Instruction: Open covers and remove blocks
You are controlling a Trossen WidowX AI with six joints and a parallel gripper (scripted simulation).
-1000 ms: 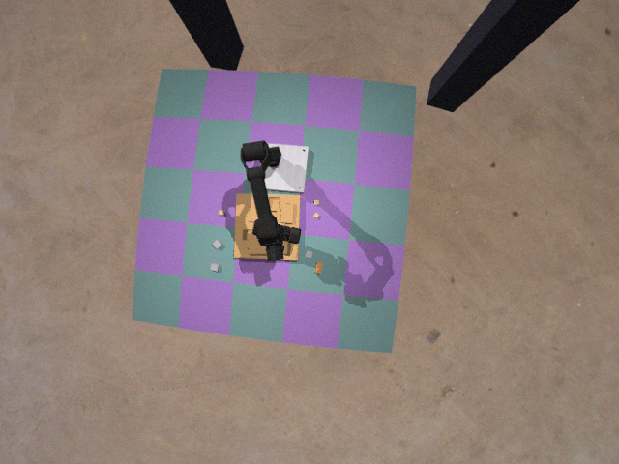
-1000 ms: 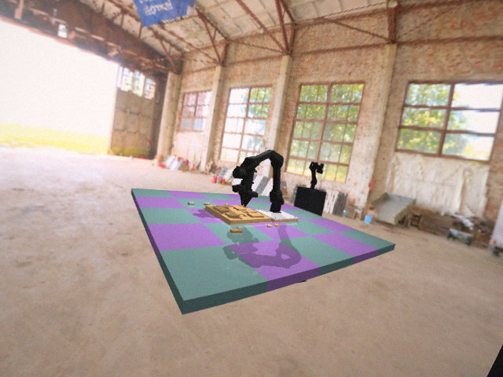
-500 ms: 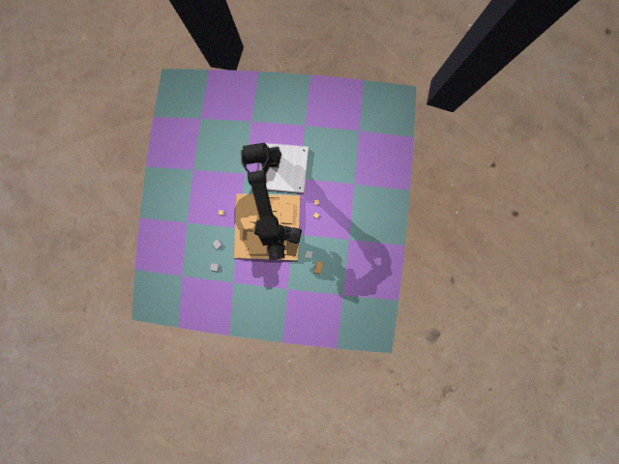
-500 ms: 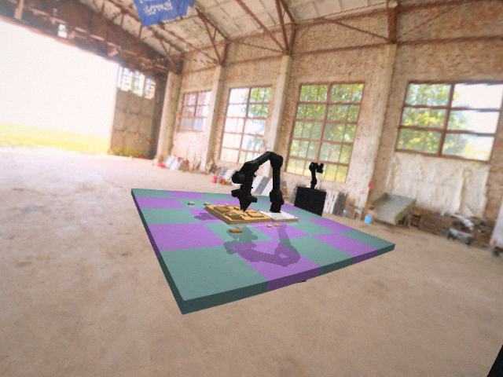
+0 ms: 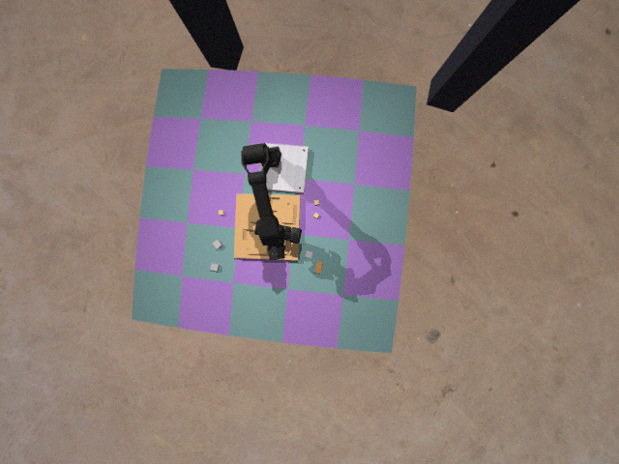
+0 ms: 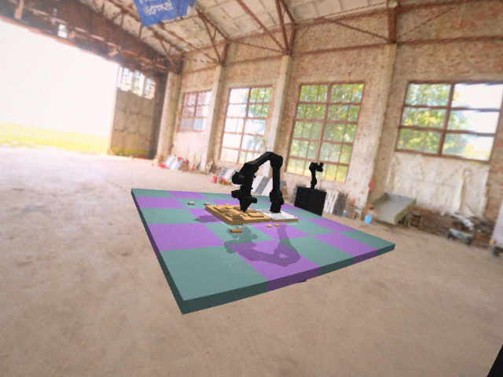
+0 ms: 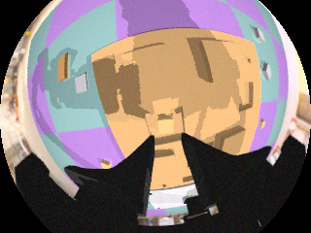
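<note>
My gripper tip is now 60 mm to the left of the orange puzzle board and 30 mm above it. From my gripper tip the other things lie so: orange block 200 mm to the left, 120 mm ahead, 40 mm below.
</note>
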